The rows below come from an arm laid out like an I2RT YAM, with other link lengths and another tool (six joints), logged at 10 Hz.
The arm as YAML. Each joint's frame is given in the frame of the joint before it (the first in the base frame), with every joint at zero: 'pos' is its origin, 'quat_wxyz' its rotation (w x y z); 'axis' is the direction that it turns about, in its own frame. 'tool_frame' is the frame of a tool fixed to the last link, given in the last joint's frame.
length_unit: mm
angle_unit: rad
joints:
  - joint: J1
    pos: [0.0, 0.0, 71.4]
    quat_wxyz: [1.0, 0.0, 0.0, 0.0]
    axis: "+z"
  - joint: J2
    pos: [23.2, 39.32, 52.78]
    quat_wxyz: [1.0, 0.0, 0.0, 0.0]
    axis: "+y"
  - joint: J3
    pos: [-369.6, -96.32, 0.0]
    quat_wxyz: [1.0, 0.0, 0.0, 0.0]
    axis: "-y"
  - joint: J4
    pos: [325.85, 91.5, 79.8]
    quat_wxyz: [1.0, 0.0, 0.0, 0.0]
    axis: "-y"
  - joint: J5
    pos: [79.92, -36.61, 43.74]
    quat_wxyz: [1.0, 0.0, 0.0, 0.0]
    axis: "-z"
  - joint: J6
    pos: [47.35, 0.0, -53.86]
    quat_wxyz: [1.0, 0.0, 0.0, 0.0]
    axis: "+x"
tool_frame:
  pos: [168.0, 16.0, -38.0]
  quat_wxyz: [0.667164, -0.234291, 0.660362, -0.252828]
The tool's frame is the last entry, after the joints.
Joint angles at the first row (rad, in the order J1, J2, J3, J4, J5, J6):
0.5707 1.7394 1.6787 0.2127 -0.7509 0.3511
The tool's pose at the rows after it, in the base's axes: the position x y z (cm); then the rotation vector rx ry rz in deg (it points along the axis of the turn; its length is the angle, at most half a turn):
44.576 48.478 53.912 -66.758 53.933 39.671
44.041 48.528 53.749 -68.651 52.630 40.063
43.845 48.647 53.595 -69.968 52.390 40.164
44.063 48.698 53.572 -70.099 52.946 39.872
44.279 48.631 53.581 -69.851 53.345 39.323
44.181 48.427 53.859 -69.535 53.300 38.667
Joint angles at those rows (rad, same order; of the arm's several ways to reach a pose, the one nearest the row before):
0.5706 1.7468 1.6927 0.1911 -0.7674 0.3313
0.5699 1.7500 1.7031 0.1722 -0.7999 0.3067
0.5708 1.7563 1.7216 0.1399 -0.8147 0.2855
0.5711 1.7613 1.7349 0.1195 -0.8088 0.2787
0.5706 1.7605 1.7364 0.1137 -0.7983 0.2750
0.5710 1.7509 1.7306 0.1135 -0.7882 0.2710

